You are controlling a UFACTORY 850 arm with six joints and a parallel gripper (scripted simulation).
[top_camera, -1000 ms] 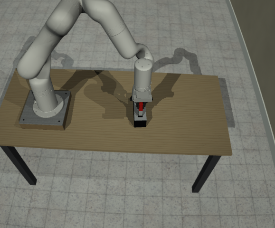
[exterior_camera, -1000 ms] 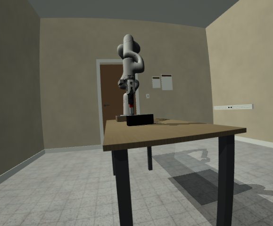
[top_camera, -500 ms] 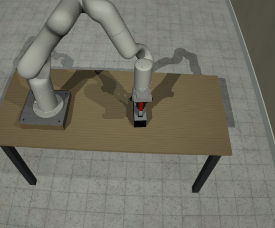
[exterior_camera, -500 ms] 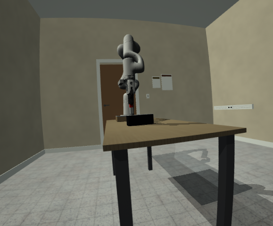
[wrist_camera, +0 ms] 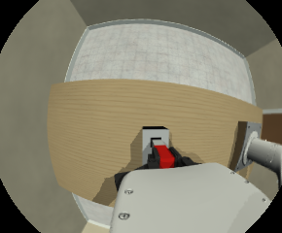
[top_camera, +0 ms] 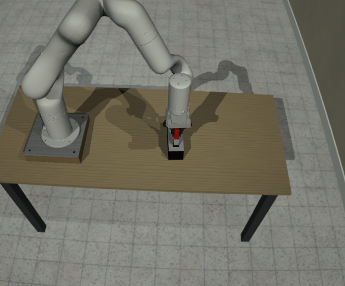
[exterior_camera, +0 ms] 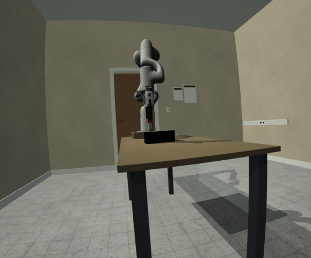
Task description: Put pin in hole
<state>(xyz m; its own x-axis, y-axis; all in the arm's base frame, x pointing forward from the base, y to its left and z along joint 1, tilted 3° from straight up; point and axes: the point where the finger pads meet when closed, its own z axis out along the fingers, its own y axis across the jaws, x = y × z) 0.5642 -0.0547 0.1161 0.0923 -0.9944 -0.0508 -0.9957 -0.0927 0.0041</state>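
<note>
My hand is 10 mm above the pin. From my hand the other things lie so: black block (140 mm below, 60 mm to the left, 10 mm behind).
</note>
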